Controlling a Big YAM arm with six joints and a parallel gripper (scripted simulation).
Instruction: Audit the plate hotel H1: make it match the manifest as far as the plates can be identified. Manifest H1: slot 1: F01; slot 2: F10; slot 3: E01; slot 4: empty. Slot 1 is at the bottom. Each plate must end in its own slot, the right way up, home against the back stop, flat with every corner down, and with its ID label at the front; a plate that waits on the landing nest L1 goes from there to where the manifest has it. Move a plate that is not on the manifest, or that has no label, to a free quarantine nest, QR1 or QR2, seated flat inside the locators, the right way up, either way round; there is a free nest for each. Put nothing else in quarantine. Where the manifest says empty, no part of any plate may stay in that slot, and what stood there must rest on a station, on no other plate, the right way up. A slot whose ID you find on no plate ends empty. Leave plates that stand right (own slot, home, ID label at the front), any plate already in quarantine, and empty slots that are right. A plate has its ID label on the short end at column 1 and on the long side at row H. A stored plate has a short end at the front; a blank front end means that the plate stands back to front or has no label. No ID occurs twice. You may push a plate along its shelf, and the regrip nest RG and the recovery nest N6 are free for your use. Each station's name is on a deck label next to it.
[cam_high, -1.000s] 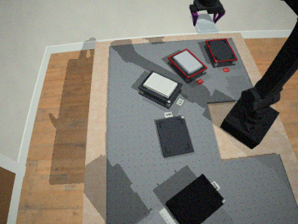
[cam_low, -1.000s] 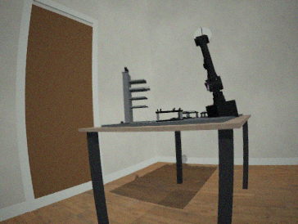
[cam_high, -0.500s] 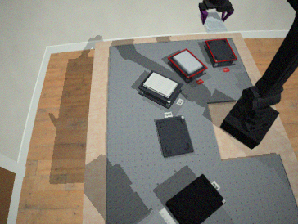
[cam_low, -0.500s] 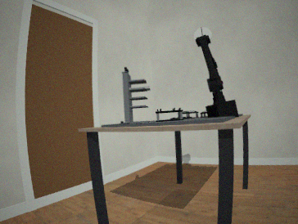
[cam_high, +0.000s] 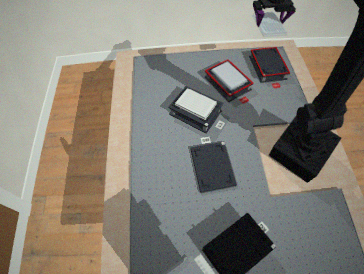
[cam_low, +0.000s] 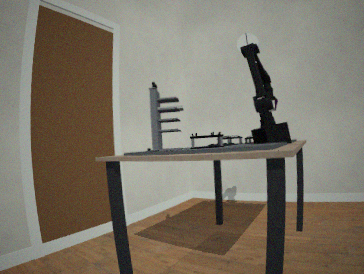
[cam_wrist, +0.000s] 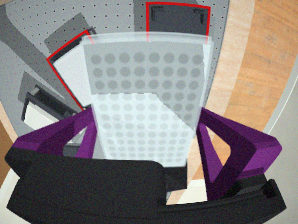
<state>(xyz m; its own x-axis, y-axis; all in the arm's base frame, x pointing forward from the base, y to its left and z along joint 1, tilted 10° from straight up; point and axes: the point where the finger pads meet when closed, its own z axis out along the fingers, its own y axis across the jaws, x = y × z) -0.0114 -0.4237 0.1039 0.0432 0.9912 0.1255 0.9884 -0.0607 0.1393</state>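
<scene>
My gripper is now 210 mm above the red-framed nest, 60 mm past it and 10 mm to the left of it. Round my hand: pale plate 200 mm below, 140 mm ahead, 40 mm to the left; L1 label 240 mm below, 230 mm to the left, 220 mm ahead; red-edged nest 210 mm below, 140 mm ahead, 40 mm to the left.
</scene>
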